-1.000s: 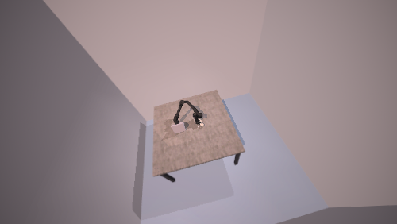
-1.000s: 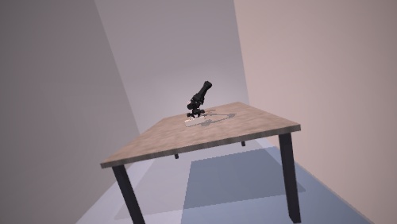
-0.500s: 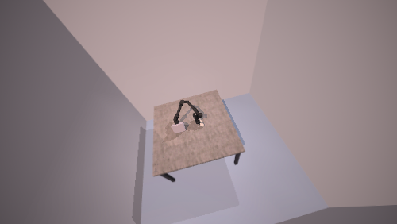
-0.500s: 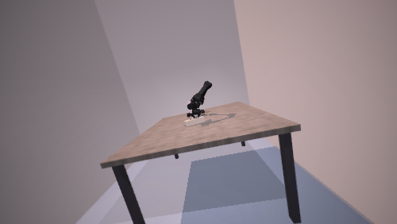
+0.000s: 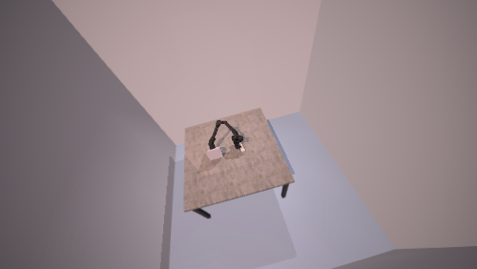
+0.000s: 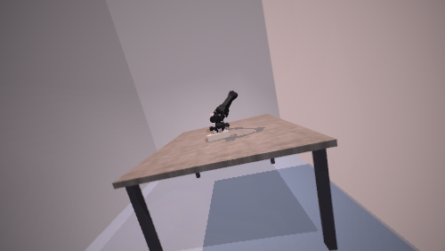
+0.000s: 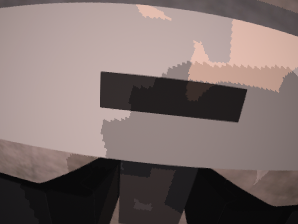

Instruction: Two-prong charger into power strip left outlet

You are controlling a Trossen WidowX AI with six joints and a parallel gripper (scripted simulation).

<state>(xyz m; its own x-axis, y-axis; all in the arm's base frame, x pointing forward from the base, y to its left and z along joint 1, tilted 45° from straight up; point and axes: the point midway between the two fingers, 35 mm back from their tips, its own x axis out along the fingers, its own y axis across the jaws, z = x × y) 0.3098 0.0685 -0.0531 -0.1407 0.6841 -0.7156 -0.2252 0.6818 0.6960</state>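
Now: gripper tip 2 cm short of the two-prong charger and 1 cm below it.
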